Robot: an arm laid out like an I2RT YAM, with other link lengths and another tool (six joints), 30 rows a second.
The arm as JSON. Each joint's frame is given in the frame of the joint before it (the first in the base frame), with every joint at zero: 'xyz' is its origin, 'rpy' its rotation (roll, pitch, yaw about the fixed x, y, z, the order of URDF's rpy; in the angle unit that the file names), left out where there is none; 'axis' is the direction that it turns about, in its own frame. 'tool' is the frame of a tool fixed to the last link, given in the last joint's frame.
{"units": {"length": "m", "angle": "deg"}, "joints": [
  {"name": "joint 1", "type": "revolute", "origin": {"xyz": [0.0, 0.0, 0.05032]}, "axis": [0.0, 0.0, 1.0]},
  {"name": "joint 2", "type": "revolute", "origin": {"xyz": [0.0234, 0.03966, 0.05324], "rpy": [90.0, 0.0, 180.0]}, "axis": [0.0, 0.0, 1.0]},
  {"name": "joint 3", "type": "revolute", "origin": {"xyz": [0.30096, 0.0, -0.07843], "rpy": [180.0, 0.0, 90.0]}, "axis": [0.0, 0.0, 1.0]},
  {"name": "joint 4", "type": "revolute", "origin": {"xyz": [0.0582, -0.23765, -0.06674], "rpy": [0.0, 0.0, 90.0]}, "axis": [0.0, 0.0, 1.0]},
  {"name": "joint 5", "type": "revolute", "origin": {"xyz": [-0.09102, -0.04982, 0.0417], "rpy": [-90.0, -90.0, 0.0]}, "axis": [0.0, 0.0, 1.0]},
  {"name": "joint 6", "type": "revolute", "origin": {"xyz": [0.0, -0.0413, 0.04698], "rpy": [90.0, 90.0, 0.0]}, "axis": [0.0, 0.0, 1.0]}
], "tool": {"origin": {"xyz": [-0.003, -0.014, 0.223], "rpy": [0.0, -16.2, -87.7]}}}
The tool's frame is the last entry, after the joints.
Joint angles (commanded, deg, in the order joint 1, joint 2, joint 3, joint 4, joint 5, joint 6), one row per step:
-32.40 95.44 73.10 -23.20 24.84 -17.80
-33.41 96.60 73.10 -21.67 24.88 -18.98
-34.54 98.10 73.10 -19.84 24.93 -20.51
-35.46 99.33 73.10 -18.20 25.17 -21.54
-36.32 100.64 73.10 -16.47 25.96 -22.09
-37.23 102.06 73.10 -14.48 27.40 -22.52
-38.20 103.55 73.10 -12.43 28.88 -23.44
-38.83 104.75 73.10 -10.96 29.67 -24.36
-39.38 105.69 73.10 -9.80 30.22 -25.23
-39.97 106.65 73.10 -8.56 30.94 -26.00
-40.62 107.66 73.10 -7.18 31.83 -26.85
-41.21 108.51 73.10 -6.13 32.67 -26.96
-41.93 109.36 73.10 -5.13 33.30 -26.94
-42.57 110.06 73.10 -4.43 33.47 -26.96
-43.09 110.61 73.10 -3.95 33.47 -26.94
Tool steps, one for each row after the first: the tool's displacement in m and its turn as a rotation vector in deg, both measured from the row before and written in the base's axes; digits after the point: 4 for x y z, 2 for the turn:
-0.0014 -0.0106 -0.0041 -0.59 0.53 -0.28
-0.0016 -0.0121 -0.0061 -0.67 0.83 -0.18
-0.0018 -0.0108 -0.0043 -0.67 0.50 -0.44
-0.0033 -0.0120 -0.0040 -0.84 0.38 -1.08
-0.0056 -0.0145 -0.0032 -1.25 0.46 -1.69
-0.0068 -0.0147 -0.0036 -1.35 0.88 -1.49
-0.0038 -0.0093 -0.0043 -0.77 0.84 -0.67
-0.0034 -0.0074 -0.0035 -0.58 0.75 -0.45
-0.0043 -0.0081 -0.0031 -0.68 0.71 -0.68
-0.0053 -0.0090 -0.0028 -0.82 0.79 -0.83
-0.0056 -0.0075 -0.0027 -0.57 0.30 -1.16
-0.0062 -0.0077 -0.0032 -0.41 0.15 -1.20
-0.0046 -0.0055 -0.0037 -0.09 0.09 -0.76
-0.0035 -0.0040 -0.0034 0.05 0.03 -0.53

